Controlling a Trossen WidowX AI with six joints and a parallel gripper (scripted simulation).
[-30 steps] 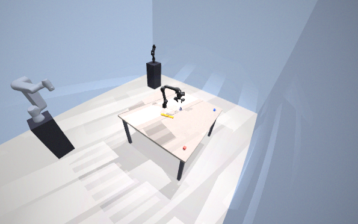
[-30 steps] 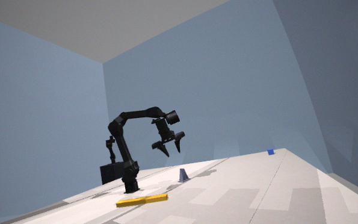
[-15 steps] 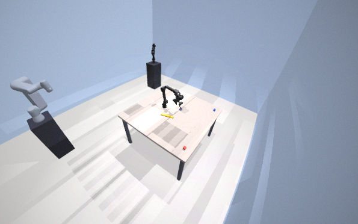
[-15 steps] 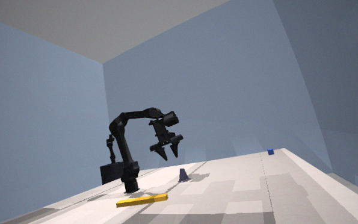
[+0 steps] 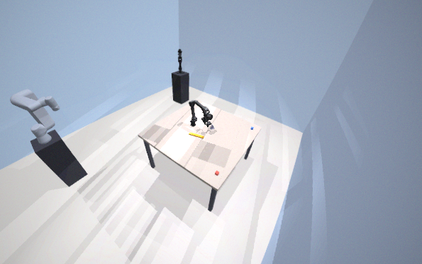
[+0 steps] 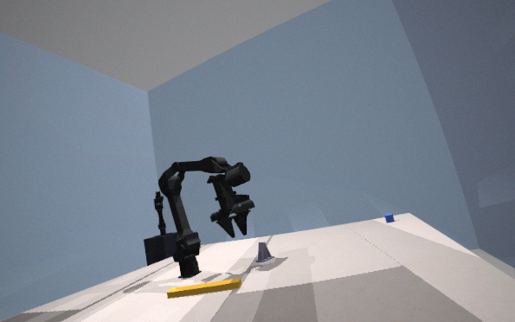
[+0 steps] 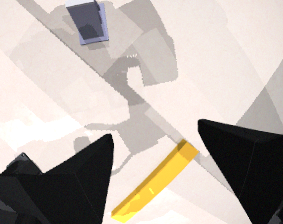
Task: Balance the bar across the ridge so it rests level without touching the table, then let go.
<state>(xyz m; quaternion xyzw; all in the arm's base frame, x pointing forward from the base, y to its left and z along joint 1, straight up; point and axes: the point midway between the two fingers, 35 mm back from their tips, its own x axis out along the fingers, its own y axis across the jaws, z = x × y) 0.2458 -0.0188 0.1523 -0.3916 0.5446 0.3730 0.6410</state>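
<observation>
Right now my gripper tip is 7 cm past the yellow bar, 14 cm to the left of it and 11 cm above it. Also, from my gripper tip: small red cube (49 cm ahead, 48 cm to the right, 10 cm below); then small blue cube (49 cm ahead, 52 cm to the left, 10 cm below).
</observation>
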